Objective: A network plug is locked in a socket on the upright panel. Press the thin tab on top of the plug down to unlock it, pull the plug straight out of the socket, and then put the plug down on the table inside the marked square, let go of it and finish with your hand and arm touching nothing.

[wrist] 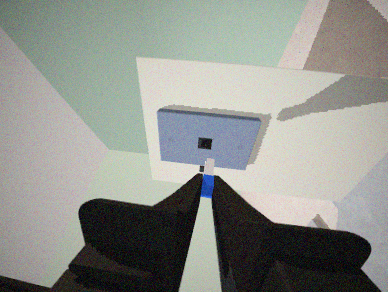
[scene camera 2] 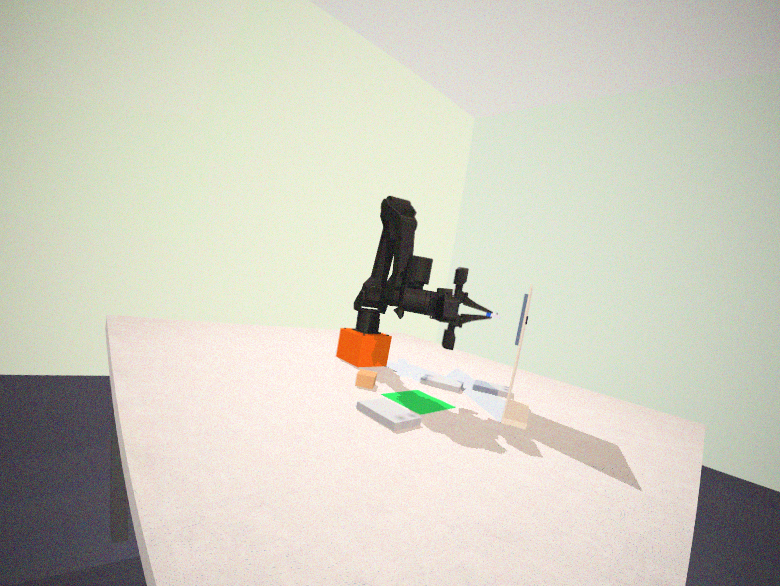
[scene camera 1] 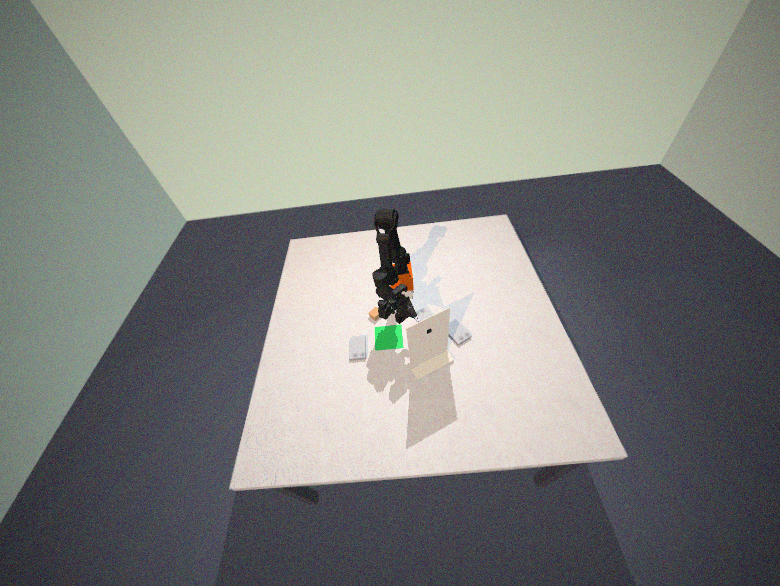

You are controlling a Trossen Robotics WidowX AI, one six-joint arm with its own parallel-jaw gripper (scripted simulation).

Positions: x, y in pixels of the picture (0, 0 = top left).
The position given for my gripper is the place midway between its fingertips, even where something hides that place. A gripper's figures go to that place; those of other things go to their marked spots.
Scene:
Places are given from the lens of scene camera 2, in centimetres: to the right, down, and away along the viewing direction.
my gripper (scene camera 2: 492, 315): 23, 5, 81
upright panel (scene camera 2: 515, 413): 28, 27, 76
green marked square (scene camera 2: 417, 401): 6, 24, 78

